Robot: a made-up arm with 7 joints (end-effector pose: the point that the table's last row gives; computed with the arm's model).
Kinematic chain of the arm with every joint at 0, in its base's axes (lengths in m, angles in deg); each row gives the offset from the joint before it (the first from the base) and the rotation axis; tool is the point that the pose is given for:
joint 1: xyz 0 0 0.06 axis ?
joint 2: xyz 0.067 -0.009 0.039 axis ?
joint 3: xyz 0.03 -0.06 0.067 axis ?
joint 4: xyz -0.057 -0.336 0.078 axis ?
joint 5: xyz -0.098 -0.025 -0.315 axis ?
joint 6: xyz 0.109 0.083 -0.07 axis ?
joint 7: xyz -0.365 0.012 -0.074 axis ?
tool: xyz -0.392 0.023 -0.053
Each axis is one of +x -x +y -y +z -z.
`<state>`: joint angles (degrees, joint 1 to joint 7).
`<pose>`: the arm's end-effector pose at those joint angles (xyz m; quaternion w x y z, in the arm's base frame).
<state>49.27 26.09 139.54 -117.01 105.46 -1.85 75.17</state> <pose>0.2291 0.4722 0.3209 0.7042 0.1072 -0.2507 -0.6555</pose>
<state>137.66 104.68 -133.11 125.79 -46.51 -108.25 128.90</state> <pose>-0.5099 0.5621 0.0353 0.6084 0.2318 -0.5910 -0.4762</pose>
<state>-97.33 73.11 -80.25 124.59 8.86 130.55 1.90</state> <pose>-0.2229 1.3184 0.2546 0.6805 0.6517 -0.0541 -0.3306</pose>
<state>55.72 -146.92 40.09 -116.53 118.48 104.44 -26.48</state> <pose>0.1870 0.6136 -0.8591 0.1520 -0.5402 0.2876 -0.7761</pose>
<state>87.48 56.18 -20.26 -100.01 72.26 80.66 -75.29</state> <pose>-0.9854 0.0841 0.4805 0.1394 0.9800 0.0725 -0.1220</pose>
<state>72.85 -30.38 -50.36 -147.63 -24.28 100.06 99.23</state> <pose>0.2344 -0.7494 1.1333 0.4252 0.5205 0.7404 0.0082</pose>
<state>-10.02 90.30 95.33 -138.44 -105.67 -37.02 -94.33</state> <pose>0.6203 -0.4172 -0.1071 0.1014 -0.1164 -0.6698 -0.7264</pose>
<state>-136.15 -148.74 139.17 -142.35 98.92 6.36 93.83</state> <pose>0.4708 0.2722 -0.1289 0.2047 -0.0474 0.9729 -0.0969</pose>
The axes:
joint 1: -z
joint 2: +x
joint 3: -z
joint 4: -x
joint 5: +y
joint 6: -z
joint 7: -x

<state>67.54 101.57 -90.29 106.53 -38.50 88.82 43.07</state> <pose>0.8703 -0.7917 0.1839 0.0263 -0.0950 0.6516 0.7521</pose>
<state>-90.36 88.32 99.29 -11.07 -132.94 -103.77 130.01</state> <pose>0.0341 -0.8367 0.4837 0.0763 0.7097 0.6839 -0.1511</pose>
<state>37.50 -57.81 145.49 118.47 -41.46 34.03 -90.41</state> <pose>0.2039 0.6586 -0.9054 0.2225 -0.5639 -0.1306 -0.7845</pose>
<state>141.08 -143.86 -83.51 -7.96 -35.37 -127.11 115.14</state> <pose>-0.9010 -0.4386 -0.0482 0.9497 0.0063 -0.2210 0.2218</pose>
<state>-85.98 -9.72 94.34 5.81 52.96 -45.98 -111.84</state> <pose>-0.5667 -0.6087 0.1872 0.3852 0.8099 0.4228 -0.1303</pose>
